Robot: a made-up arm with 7 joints.
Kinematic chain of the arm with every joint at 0, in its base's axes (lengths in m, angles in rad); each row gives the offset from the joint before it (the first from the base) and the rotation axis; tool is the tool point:
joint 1: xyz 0 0 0.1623 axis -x
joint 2: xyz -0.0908 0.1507 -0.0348 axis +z
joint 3: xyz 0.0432 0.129 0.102 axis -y
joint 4: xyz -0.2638 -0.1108 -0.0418 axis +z
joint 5: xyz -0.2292 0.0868 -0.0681 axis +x
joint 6: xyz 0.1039 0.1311 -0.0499 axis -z
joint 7: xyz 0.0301 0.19 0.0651 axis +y
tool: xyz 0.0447 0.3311 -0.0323
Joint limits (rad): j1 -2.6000..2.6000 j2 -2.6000..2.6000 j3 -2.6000..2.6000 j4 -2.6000..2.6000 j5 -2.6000..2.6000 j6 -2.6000..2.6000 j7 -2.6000..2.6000
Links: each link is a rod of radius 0.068 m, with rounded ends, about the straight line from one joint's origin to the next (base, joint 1, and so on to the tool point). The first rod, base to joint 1, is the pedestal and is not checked.
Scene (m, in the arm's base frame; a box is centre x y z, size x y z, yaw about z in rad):
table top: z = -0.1
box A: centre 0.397 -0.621 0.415 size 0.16 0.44 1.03 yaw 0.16
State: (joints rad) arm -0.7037 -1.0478 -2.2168 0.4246 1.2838 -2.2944 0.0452
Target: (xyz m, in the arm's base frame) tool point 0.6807 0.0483 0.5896
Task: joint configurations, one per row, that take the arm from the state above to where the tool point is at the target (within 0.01 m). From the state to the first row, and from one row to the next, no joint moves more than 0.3 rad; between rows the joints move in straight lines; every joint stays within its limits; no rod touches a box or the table.
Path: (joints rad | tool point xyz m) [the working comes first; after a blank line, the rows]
Joints at the target: -0.2021 -0.9369 -2.6000 -0.9476 1.2784 -1.8719 0.0759
Straight joint move there: touches box A.

1: -0.5476 -1.0691 -2.0380 0.1682 1.2488 -2.0944 -0.0398 | 0.0421 -0.5730 0.9077
2: -0.3915 -1.0903 -1.8592 -0.0881 1.2137 -1.8944 -0.1248 | 0.1777 -0.3271 1.0526
3: -0.2354 -1.1116 -1.6805 -0.3445 1.1787 -1.6944 -0.2098 | 0.3185 -0.0335 1.0665
4: -0.2271 -1.0679 -1.9104 -0.4953 1.2036 -1.7388 -0.1384 | 0.4495 -0.0758 0.9598
5: -0.2187 -1.0242 -2.1402 -0.6461 1.2285 -1.7831 -0.0669 | 0.5591 -0.0729 0.8353
6: -0.2104 -0.9805 -2.3701 -0.7968 1.2535 -1.8275 0.0045 | 0.6381 -0.0285 0.7072
7: -0.2021 -0.9369 -2.6000 -0.9476 1.2784 -1.8719 0.0759 | 0.6807 0.0483 0.5896

